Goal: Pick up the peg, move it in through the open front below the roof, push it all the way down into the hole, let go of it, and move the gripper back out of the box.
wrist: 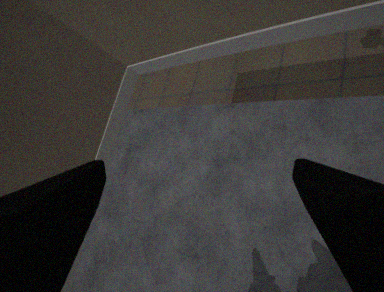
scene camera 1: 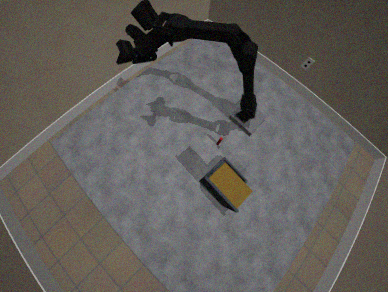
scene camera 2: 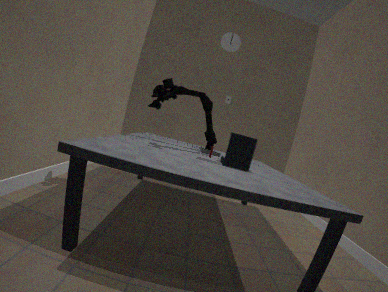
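Seen in the pictures: gripper, fingertip midpoint: (wrist: 200, 169) (scene camera 1: 125, 63) (scene camera 2: 149, 101); arm's base, link origin: (scene camera 1: 243, 116) (scene camera 2: 208, 149).
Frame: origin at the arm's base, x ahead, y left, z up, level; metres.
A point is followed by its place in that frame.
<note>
The small red peg (scene camera 1: 219, 141) {x 0.216, y 0.032, z 0.019 m} (scene camera 2: 211, 151) {x 0.217, y 0.030, z 0.010 m} stands on the table between the arm's base and the box. The box (scene camera 1: 204, 184) {x 0.404, y 0.145, z 0.027 m} (scene camera 2: 241, 151) {x 0.399, y 0.204, z 0.076 m} stands on the table with its yellow roof (scene camera 1: 231, 185) {x 0.348, y 0.197, z 0.169 m} on top in the first scene view. In the second scene view it shows as a dark upright block, just right of the peg. The hole inside is hidden. My gripper (scene camera 1: 135, 59) (scene camera 2: 151, 100) {x 0.387, y -0.426, z 0.232 m} (wrist: 200, 169) {x 0.387, y -0.426, z 0.232 m} is open and empty, raised high and far from the peg and the box. The peg and the box do not show in the wrist view.
The arm (scene camera 1: 205, 31) {x 0.177, y -0.203, z 0.396 m} (scene camera 2: 208, 112) {x 0.081, y -0.072, z 0.282 m} rises from its base (scene camera 1: 242, 122) {x 0.035, y 0.024, z 0.000 m} near the peg and reaches out over the grey table (scene camera 1: 125, 165) {x 0.654, y -0.161, z -0.033 m} (scene camera 2: 110, 152) {x 0.855, y -0.336, z -0.033 m} (wrist: 200, 200) {x 0.575, y -0.380, z -0.033 m}. The arm's shadows lie across the table top. Tiled floor (scene camera 1: 60, 220) and room walls surround the table.
</note>
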